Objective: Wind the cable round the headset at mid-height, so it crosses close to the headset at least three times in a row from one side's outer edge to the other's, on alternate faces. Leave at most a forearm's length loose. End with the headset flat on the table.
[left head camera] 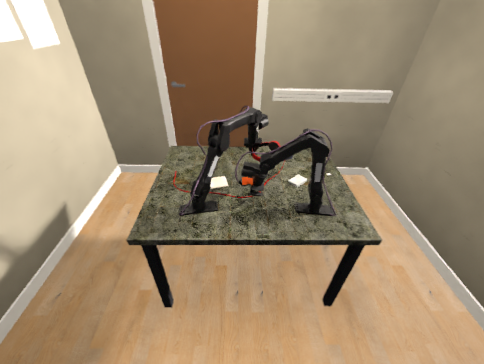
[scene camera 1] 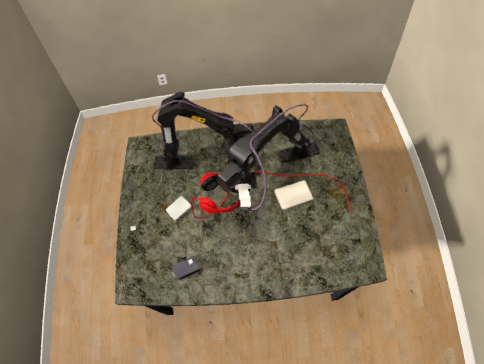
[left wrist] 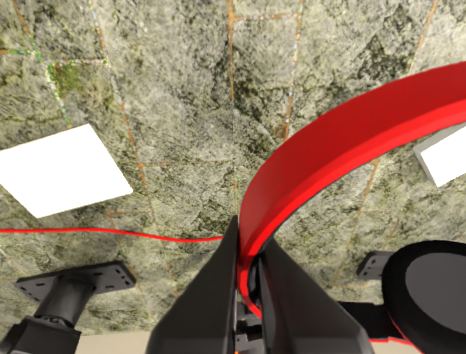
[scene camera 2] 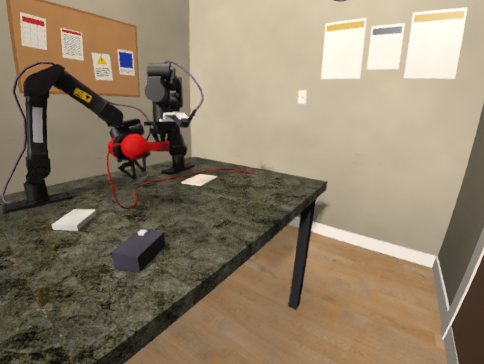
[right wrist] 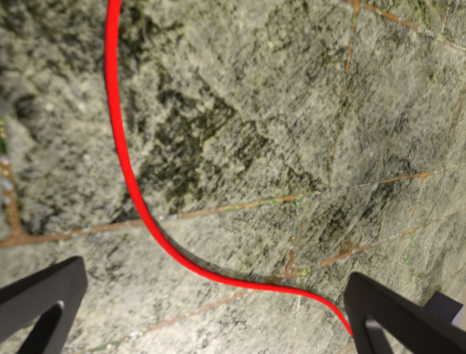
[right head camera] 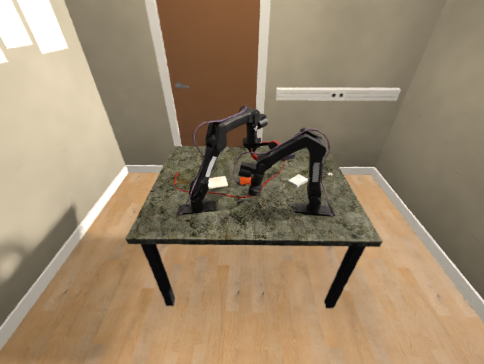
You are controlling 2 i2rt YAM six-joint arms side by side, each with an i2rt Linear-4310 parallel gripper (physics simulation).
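Where they show: left gripper, fingertip midpoint: (left head camera: 252,155) (left wrist: 246,222) (scene camera 2: 163,151) (right head camera: 252,155); right gripper, fingertip midpoint: (left head camera: 253,187) (scene camera 2: 139,175) (right wrist: 219,277) (right head camera: 252,188); left arm's base, link origin: (left head camera: 199,208) (scene camera 1: 299,152) (left wrist: 78,280) (scene camera 2: 178,169) (right head camera: 197,208); right arm's base, link origin: (left head camera: 313,209) (scene camera 1: 172,163) (scene camera 2: 39,202) (right head camera: 313,210).
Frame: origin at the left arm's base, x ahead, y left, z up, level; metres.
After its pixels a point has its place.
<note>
The red headset (left head camera: 274,145) @[z 0.211, x 0.242, y -0.480 m] (scene camera 1: 208,205) @[z 0.220, x 0.264, y -0.481 m] (scene camera 2: 135,146) @[z 0.205, x 0.269, y -0.497 m] (left wrist: 320,150) @[z 0.197, x 0.280, y -0.375 m] is held above the table by its band, earcups pointing left in scene camera 1. My left gripper (scene camera 2: 169,139) (left wrist: 246,222) @[z 0.165, x 0.225, y -0.344 m] is shut on the band. The thin red cable (left head camera: 230,196) @[z 0.001, x 0.066, y -0.188 m] (scene camera 1: 310,175) @[z 0.004, x 0.135, y 0.009 m] (scene camera 2: 165,180) @[z 0.002, x 0.074, y -0.183 m] (left wrist: 100,230) @[z 0.004, x 0.109, y -0.107 m] (right wrist: 117,135) @[z 0.004, x 0.044, y -0.265 m] hangs from an earcup, curves on the table and runs past the left arm's base. No turn of it round the headset shows. My right gripper (scene camera 2: 139,172) @[z 0.051, x 0.060, y -0.314 m] (right wrist: 219,277) @[z 0.051, x 0.060, y -0.314 m] is open, low over the table, below the headset; the cable passes beneath its spread fingers, ungripped.
A cream pad (left head camera: 218,182) @[z 0.005, x 0.204, y -0.130 m] (scene camera 1: 293,194) @[z 0.005, x 0.210, y -0.109 m] (scene camera 2: 199,179) @[z 0.005, x 0.211, y -0.114 m] lies near the left arm. A white box (left head camera: 297,180) @[z 0.015, x 0.128, y -0.616 m] (scene camera 1: 178,208) @[z 0.015, x 0.139, y -0.621 m] (scene camera 2: 75,219) @[z 0.015, x 0.153, y -0.631 m] lies beyond the earcups. A dark box (scene camera 1: 186,268) @[z 0.036, x 0.428, y -0.641 m] (scene camera 2: 138,250) @[z 0.036, x 0.447, y -0.668 m] stands near the table edge. A small white piece (scene camera 1: 133,228) @[z 0.002, x 0.177, y -0.856 m] lies at the side.
</note>
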